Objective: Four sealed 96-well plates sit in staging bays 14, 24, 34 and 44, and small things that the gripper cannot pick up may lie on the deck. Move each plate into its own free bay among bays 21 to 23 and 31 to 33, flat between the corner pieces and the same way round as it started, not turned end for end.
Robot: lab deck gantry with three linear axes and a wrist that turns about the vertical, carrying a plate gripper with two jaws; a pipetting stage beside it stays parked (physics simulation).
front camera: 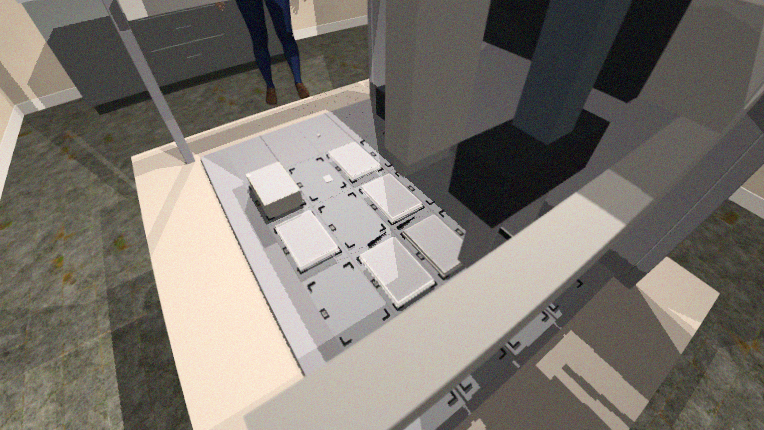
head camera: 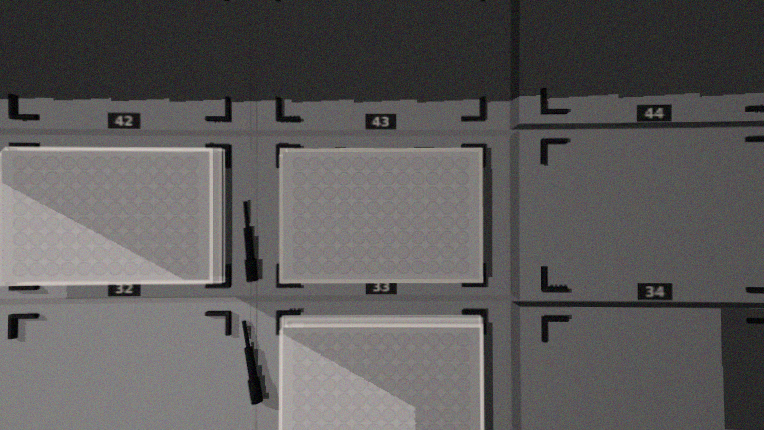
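Where they show: gripper, fingertip midpoint: (front camera: 490, 252); robot's base, link origin: (front camera: 250, 187).
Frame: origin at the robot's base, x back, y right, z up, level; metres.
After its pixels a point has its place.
A sealed plate (front camera: 368, 271) (head camera: 352, 384) lies flat in bay 23. Another (front camera: 427, 237) {z 0.014, x -0.372, y -0.244 m} (head camera: 381, 213) {z 0.014, x -0.392, y -0.258 m} lies flat between the corner pieces of bay 33; part of it is hidden in the front view. A plate (front camera: 387, 194) {z 0.014, x -0.224, y -0.250 m} (head camera: 106, 213) {z 0.014, x -0.227, y -0.259 m} lies in bay 32, and one more (front camera: 352, 159) {z 0.014, x -0.068, y -0.252 m} lies in bay 31. Bays 34 (head camera: 652, 213) {z 0.015, x -0.555, y -0.258 m} and 44 show no plate in their visible parts. Bay 14 cannot be made out. My gripper's dark body hangs right of the plates in the front view. Its jaw tips cannot be made out, so its opening is unclear. No jaws show in the head view.
A tall white box (front camera: 274, 186) {z 0.042, x -0.082, y -0.041 m} and a white plate (front camera: 307, 240) {z 0.014, x -0.241, y -0.041 m} stand along the left of the deck. Two dark pen-like things lie beside bays 32 (head camera: 249, 245) {z 0.005, x -0.309, y -0.238 m} and 22 (head camera: 252, 368) {z 0.005, x -0.311, y -0.161 m}. A small white piece (front camera: 327, 178) {z 0.001, x -0.082, y -0.170 m} lies in bay 21. A pale beam (front camera: 427, 320) {z 0.400, x -0.614, y 0.014 m} crosses in front.
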